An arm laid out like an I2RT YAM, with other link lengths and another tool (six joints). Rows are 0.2 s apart.
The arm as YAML. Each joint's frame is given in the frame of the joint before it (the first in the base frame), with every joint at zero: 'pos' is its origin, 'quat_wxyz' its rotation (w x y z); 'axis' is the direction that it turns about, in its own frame. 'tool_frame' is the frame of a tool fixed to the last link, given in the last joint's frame.
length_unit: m
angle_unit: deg
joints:
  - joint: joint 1
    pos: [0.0, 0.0, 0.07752]
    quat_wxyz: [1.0, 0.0, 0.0, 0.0]
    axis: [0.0, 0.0, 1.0]
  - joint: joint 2
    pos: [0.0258, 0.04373, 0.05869]
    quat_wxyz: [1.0, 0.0, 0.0, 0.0]
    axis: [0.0, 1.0, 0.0]
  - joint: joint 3
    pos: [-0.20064, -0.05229, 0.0]
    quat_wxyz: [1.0, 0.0, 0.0, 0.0]
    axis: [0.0, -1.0, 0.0]
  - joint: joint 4
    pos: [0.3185, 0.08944, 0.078]
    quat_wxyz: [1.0, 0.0, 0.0, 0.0]
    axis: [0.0, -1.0, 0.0]
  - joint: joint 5
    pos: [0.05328, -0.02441, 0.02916]
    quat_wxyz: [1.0, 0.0, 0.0, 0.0]
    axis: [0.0, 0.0, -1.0]
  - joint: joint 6
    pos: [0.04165, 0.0, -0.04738]
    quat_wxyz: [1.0, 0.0, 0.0, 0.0]
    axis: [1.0, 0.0, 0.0]
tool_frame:
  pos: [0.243, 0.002, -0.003]
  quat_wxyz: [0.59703, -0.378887, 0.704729, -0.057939]
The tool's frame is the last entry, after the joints.
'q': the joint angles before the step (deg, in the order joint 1, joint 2, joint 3, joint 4, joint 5, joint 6). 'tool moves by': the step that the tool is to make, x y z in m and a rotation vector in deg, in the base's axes. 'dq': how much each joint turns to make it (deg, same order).
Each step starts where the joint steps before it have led.
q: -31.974 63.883 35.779 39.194 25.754 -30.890
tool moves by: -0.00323 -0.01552 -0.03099 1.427 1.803 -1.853
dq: -1.183 4.550 0.070 2.137 0.700 0.126
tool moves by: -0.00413 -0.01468 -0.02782 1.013 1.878 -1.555
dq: -1.383 4.387 0.261 2.114 0.143 -0.253
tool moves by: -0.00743 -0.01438 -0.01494 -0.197 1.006 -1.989
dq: -1.334 3.770 0.566 2.906 0.566 -0.909
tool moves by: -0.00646 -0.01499 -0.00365 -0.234 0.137 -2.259
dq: -1.057 3.319 1.949 1.612 1.164 -0.458
